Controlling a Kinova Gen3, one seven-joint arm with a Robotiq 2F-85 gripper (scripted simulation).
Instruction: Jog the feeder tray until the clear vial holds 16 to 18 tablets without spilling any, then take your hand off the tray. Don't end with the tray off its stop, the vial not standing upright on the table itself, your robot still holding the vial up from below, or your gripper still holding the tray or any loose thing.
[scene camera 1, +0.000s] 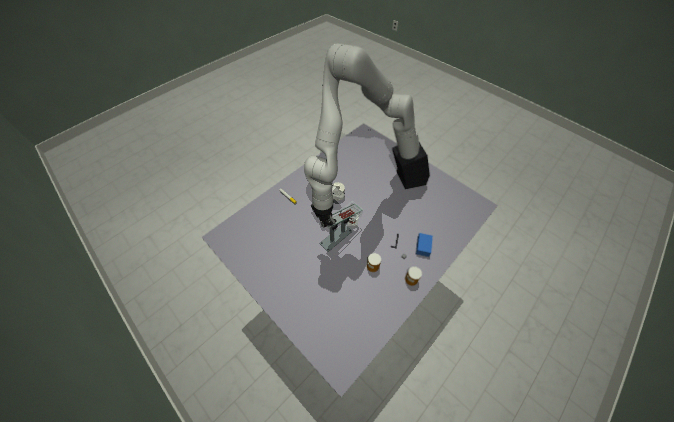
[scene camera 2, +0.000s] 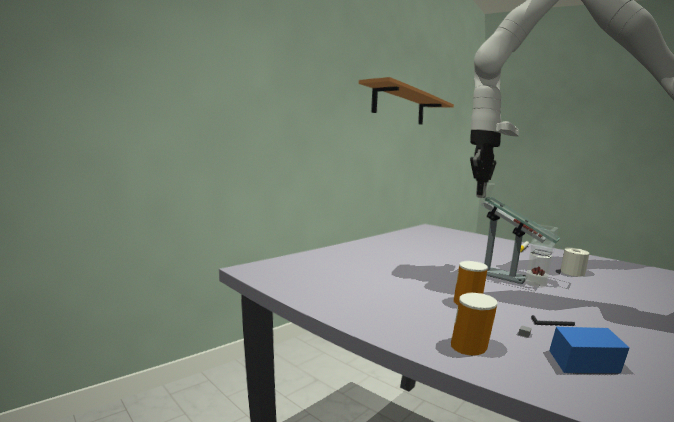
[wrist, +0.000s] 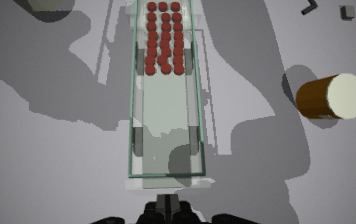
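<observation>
Visible: my gripper (scene camera 2: 480, 197), together with a clear vial (scene camera 2: 538, 268).
</observation>
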